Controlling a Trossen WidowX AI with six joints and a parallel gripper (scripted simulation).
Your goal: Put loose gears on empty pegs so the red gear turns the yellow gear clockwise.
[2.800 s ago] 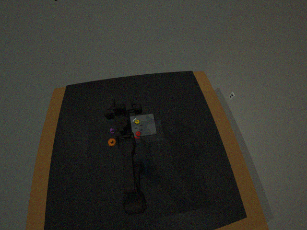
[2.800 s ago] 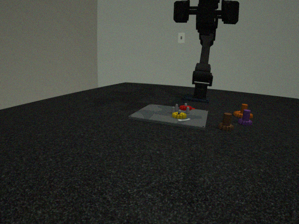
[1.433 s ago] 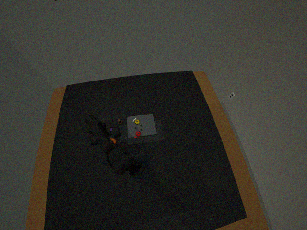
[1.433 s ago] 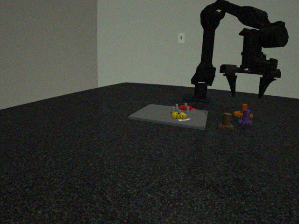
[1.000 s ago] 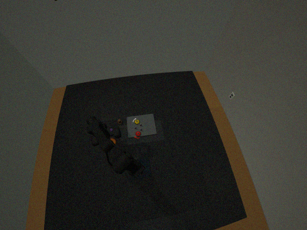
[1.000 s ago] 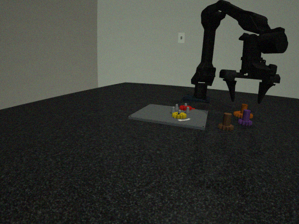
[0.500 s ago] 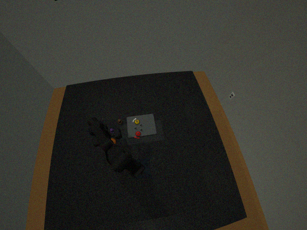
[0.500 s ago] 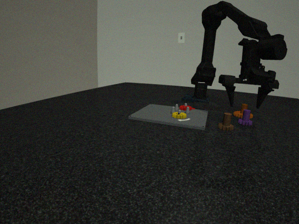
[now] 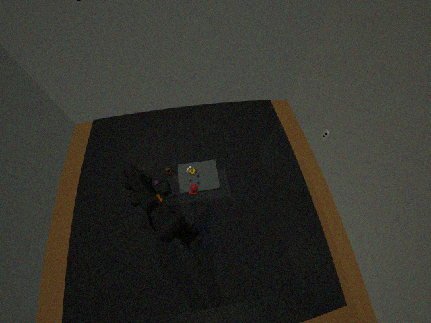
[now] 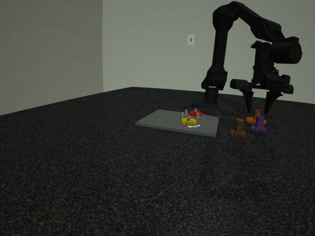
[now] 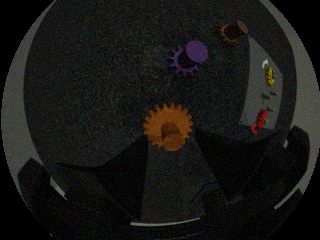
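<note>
The yellow gear lies 13 cm ahead of my gripper tip, 20 cm to the right of it and 1 cm below it. The rest, counted from my gripper tip: purple gear: 8 cm ahead, 1 cm to the right, 1 cm below; then brown gear: 15 cm ahead, 7 cm to the right, 1 cm below; then orange gear: 1 cm below.
</note>
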